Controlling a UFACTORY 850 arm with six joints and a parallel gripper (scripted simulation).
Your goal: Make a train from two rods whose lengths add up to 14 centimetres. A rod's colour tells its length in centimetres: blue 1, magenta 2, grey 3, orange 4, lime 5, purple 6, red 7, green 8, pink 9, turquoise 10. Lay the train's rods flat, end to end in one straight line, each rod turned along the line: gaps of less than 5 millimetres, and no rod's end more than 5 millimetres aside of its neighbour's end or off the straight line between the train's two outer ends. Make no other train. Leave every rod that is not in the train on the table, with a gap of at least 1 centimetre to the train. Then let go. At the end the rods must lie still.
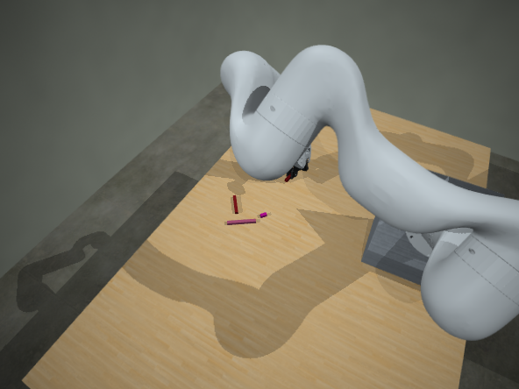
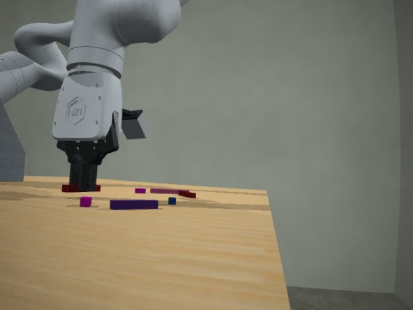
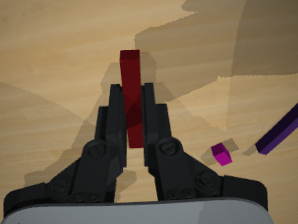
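The red rod is 120 mm ahead of my hand, 200 mm to the left of it and 30 mm below it. Also, from my hand: pink rod 70 mm ahead, 250 mm to the left, 30 mm below; then purple rod 110 mm ahead, 60 mm to the right, 30 mm below; then blue cube 130 mm ahead, 20 mm to the left, 30 mm below.
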